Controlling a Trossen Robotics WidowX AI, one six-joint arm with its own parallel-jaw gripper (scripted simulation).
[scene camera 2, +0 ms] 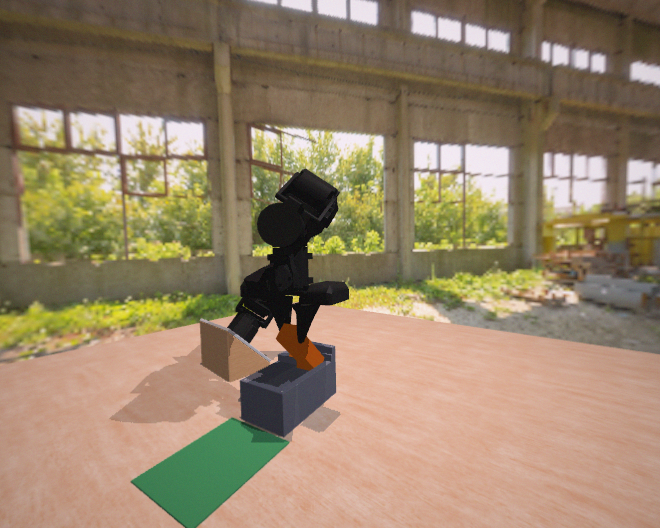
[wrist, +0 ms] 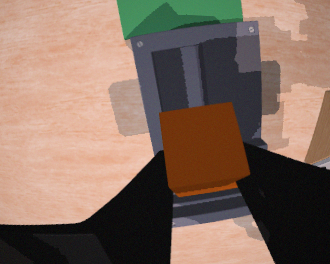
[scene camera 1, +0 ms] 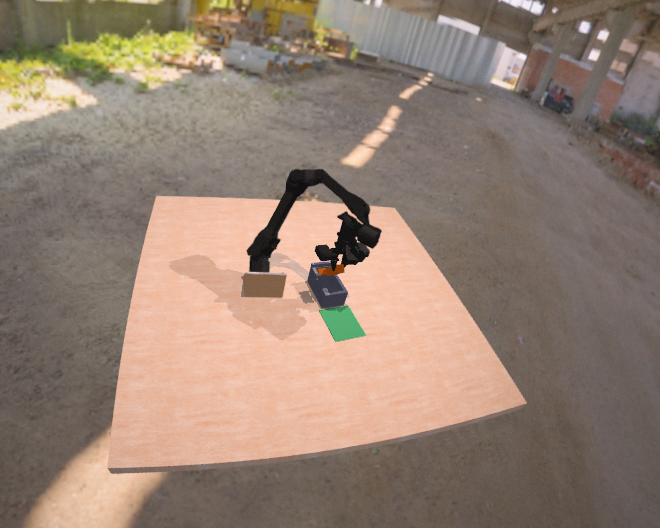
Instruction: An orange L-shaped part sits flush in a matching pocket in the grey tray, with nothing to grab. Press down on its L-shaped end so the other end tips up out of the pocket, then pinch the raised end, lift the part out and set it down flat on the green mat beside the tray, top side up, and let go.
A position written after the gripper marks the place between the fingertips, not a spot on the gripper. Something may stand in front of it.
In view: the gripper [scene camera 2: 293,341] and an orange L-shaped part [scene camera 2: 307,356].
The orange L-shaped part shows as well in the wrist view [wrist: 203,151]. The gripper shows as well in the wrist view [wrist: 197,153] and in scene camera 1 [scene camera 1: 337,270].
